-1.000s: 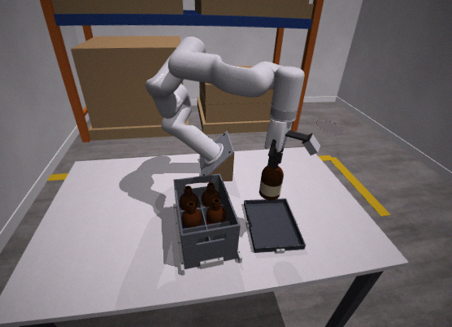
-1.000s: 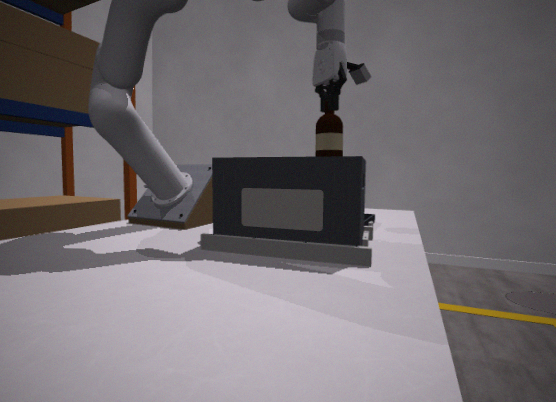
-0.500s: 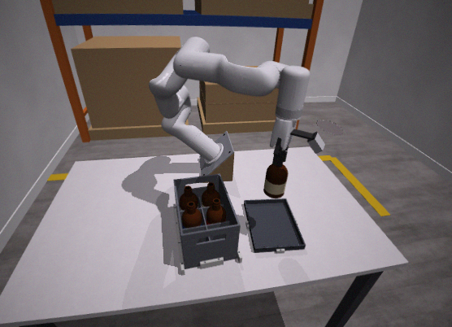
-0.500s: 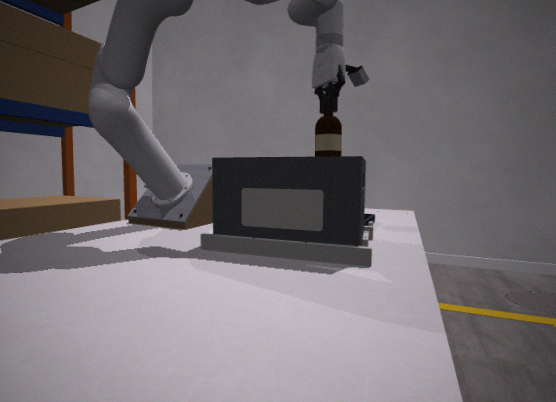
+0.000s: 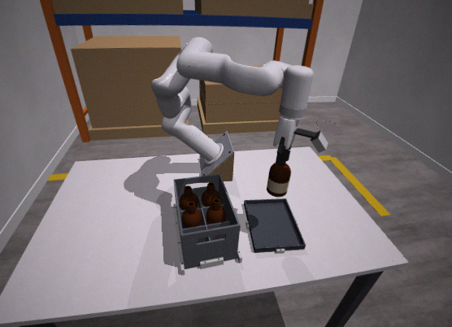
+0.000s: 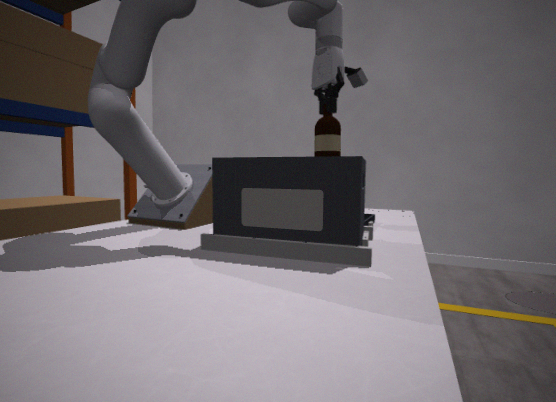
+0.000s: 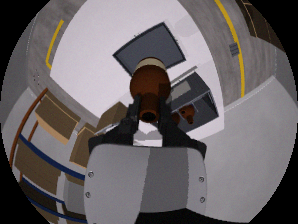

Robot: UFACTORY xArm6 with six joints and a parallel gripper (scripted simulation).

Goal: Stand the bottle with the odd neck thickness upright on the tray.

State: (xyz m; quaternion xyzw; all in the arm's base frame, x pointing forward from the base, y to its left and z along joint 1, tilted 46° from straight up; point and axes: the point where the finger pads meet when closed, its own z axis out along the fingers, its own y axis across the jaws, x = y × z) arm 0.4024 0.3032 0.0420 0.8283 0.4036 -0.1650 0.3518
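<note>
Now: hand 1 cm to the right of the dark tray and 32 cm above it. Also, from my hand: glass bottle (9 cm behind, 23 cm to the right, 25 cm below); dark grey crate (1 cm ahead, 26 cm to the right, 25 cm below).
</note>
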